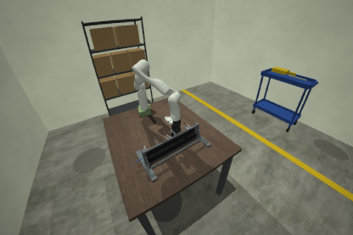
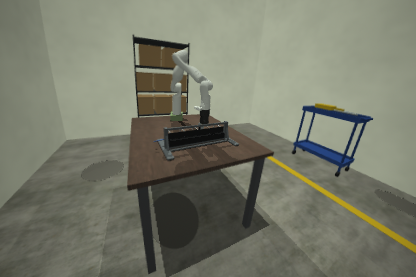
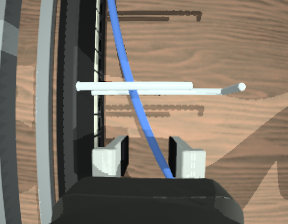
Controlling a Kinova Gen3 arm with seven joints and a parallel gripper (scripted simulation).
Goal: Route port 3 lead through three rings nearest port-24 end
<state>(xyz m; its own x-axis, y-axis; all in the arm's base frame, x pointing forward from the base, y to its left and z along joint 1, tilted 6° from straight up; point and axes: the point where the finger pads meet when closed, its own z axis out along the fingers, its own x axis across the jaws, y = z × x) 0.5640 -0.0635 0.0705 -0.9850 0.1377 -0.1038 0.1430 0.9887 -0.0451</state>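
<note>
Now: hand 5 cm short of the patch-panel rack, 5 cm to the left of it and 1 cm above it.
</note>
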